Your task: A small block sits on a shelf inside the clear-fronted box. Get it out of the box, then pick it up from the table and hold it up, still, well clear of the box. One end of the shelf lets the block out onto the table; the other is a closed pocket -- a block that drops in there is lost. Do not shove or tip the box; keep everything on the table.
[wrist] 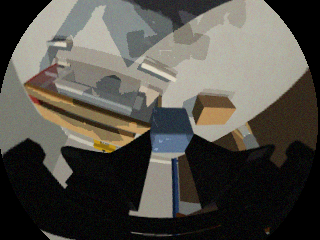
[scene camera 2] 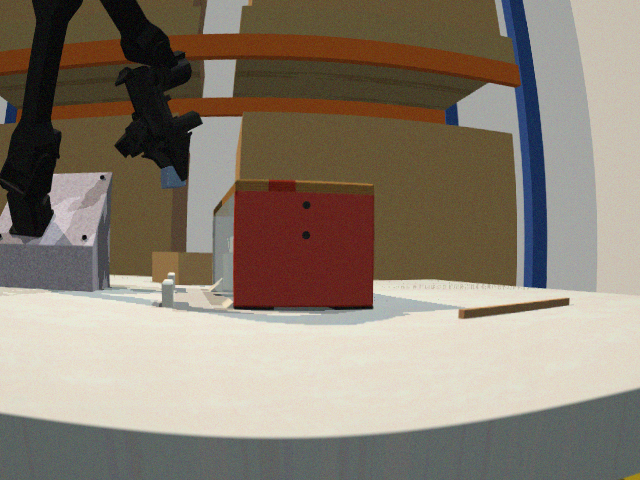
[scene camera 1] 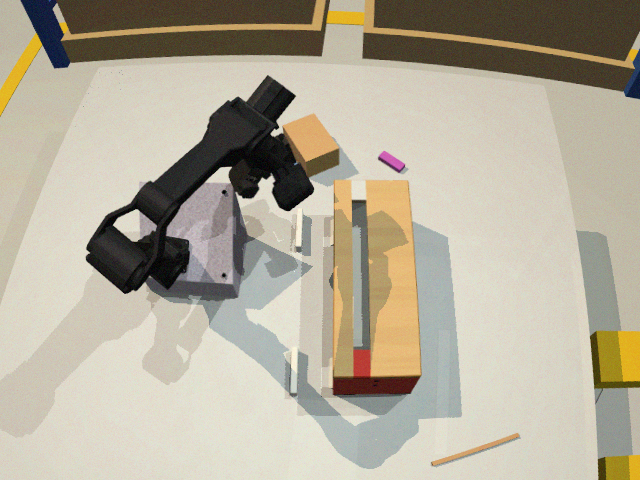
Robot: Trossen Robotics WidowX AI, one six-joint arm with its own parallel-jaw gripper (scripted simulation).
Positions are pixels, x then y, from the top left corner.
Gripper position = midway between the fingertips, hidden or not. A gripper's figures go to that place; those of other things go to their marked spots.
Labels:
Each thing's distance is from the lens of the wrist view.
my gripper [wrist: 167, 133]: 10 cm
blue block [wrist: 171, 132]: 6 cm

